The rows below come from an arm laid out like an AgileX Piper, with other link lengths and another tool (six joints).
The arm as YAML. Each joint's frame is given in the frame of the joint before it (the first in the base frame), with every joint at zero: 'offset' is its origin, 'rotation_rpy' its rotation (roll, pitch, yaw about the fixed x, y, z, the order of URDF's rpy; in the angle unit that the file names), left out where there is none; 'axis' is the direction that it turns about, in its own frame. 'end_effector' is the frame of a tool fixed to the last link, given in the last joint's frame.
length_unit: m
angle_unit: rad
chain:
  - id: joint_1
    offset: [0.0, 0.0, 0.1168]
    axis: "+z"
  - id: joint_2
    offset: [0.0, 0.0, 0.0]
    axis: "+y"
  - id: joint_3
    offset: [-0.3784, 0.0, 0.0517]
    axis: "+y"
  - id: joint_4
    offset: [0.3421, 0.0, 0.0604]
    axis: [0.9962, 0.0, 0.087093]
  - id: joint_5
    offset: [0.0, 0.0, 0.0]
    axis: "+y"
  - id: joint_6
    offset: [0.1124, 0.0, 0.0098]
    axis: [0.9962, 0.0, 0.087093]
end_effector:
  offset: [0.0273, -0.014, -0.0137]
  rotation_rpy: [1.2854, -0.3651, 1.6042]
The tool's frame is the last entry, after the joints.
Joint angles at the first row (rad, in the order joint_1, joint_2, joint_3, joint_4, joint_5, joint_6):
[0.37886 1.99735 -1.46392 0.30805 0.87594 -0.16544]
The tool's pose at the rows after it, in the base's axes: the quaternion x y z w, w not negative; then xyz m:
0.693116 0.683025 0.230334 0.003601 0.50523 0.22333 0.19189
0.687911 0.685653 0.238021 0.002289 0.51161 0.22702 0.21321
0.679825 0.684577 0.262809 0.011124 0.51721 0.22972 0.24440
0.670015 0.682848 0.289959 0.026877 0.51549 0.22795 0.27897
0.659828 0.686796 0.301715 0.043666 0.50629 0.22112 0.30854
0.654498 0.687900 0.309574 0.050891 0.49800 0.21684 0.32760
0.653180 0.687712 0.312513 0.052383 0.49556 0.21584 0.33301
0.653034 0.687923 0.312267 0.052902 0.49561 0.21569 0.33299
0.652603 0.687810 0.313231 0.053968 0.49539 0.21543 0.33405
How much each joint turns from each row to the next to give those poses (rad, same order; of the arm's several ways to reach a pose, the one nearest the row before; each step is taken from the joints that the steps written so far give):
[-0.00001 0.00001 -0.03533 0.00088 0.05175 0.00358]
[0.00000 -0.00197 -0.05966 -0.00001 0.04878 0.00252]
[0.00000 -0.02142 -0.05397 0.00000 0.02144 0.00075]
[0.00000 -0.04421 -0.02653 -0.00906 0.00563 0.00041]
[0.00000 -0.05177 -0.00500 -0.02641 0.01977 0.00000]
[0.00000 -0.03620 -0.00003 -0.00913 0.01496 0.00000]
[0.00001 -0.01027 -0.00001 -0.00067 0.00337 0.00002]
[0.00001 -0.00002 0.00002 -0.00126 0.00000 0.00000]
[-0.00001 -0.00191 -0.00001 -0.00113 -0.00088 0.00000]

